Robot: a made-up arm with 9 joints. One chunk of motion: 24 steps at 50 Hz.
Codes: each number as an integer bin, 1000 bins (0 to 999) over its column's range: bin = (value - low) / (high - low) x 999, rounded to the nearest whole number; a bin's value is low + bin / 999 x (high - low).
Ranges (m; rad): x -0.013..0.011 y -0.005..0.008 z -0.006..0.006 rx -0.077..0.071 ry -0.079..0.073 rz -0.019..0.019
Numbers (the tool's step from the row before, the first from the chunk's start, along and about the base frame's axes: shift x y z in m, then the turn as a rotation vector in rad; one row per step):
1: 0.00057 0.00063 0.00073 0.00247 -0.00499 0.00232
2: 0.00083 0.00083 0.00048 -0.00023 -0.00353 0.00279
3: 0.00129 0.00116 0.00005 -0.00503 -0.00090 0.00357
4: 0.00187 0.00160 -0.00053 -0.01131 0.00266 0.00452
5: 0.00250 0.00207 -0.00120 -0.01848 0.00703 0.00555
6: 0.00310 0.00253 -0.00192 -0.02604 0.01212 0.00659
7: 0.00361 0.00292 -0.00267 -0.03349 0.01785 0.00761
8: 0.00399 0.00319 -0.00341 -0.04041 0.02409 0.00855
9: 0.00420 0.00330 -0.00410 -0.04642 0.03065 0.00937
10: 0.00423 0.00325 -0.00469 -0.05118 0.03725 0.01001
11: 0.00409 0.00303 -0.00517 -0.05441 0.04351 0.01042
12: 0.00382 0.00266 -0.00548 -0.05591 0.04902 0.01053
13: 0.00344 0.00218 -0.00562 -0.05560 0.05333 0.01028
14: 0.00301 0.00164 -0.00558 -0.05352 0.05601 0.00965
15: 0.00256 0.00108 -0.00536 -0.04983 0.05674 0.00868
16: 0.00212 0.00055 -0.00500 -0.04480 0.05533 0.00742
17: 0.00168 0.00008 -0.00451 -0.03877 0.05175 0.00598
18: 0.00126 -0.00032 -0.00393 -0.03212 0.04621 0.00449
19: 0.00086 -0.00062 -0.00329 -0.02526 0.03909 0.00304
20: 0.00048 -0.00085 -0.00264 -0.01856 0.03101 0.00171
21: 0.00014 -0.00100 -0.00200 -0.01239 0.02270 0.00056
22: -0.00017 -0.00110 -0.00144 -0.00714 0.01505 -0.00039
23: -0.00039 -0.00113 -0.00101 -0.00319 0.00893 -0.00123
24: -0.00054 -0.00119 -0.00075 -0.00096 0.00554 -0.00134
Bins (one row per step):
1: 565 433 560 536 486 560
2: 576 448 539 518 496 573
3: 595 473 504 486 513 593
4: 619 507 455 443 537 618
5: 645 543 400 395 565 645
6: 670 579 340 344 599 673
7: 691 609 277 294 637 700
8: 707 629 216 247 678 724
9: 716 638 158 206 721 746
10: 717 634 109 174 764 763
11: 711 617 69 152 805 773
12: 700 589 43 142 841 776
13: 684 552 32 144 870 770
14: 666 510 35 158 887 753
15: 648 467 53 183 892 728
16: 629 426 83 217 883 695
17: 611 390 124 258 859 657
18: 594 360 172 303 823 618
19: 577 337 226 349 776 579
20: 561 319 280 394 723 544
21: 547 307 333 436 668 514
22: 534 300 380 472 618 489
23: 525 297 415 498 578 467
24: 519 293 437 513 556 464

